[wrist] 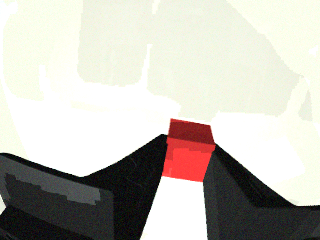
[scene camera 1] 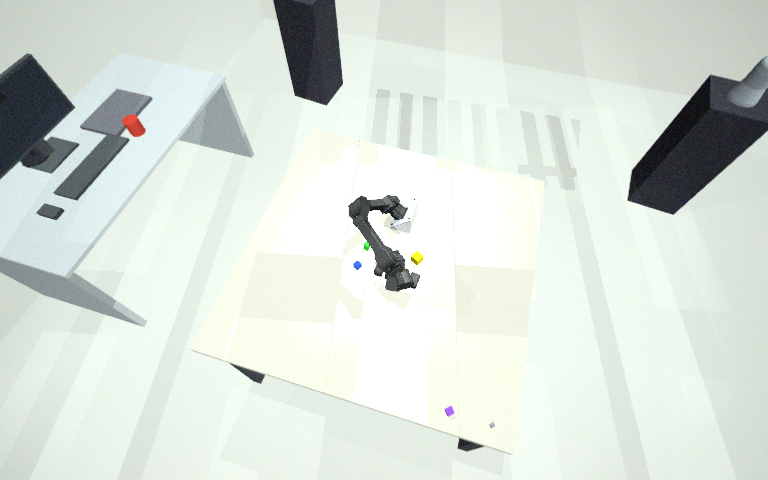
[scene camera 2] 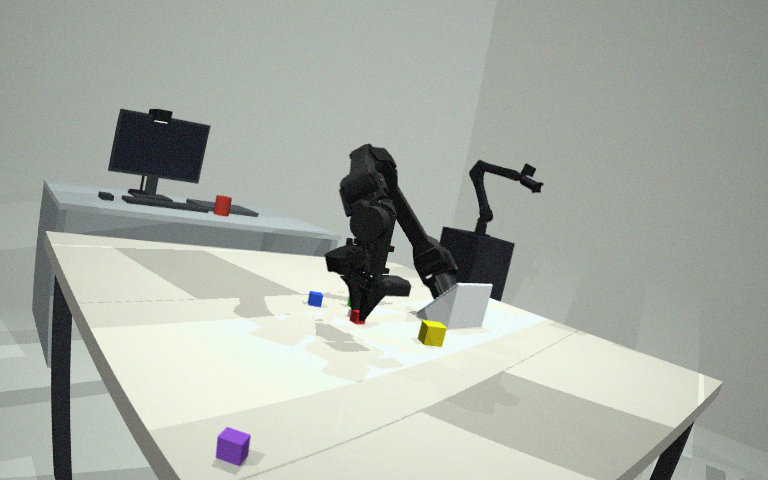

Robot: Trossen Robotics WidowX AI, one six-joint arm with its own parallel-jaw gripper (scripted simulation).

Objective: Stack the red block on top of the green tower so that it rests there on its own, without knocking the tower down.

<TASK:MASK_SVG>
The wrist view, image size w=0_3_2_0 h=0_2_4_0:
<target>my gripper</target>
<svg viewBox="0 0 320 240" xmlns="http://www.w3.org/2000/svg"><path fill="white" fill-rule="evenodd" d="M216 144L201 183L204 192L207 240L320 240L320 205L293 205ZM167 133L160 133L155 139L149 140L136 151L123 157L123 160L117 160L107 168L101 168L84 177L45 167L36 161L23 159L9 152L0 152L0 196L5 204L5 209L0 215L0 240L140 240L148 221L149 211L159 191L168 145L165 143Z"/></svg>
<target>red block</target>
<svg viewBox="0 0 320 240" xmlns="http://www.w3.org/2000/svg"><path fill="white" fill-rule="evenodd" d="M169 119L167 141L165 141L168 145L161 176L203 183L209 159L211 159L212 152L215 152L216 148L211 125Z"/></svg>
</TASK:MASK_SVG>
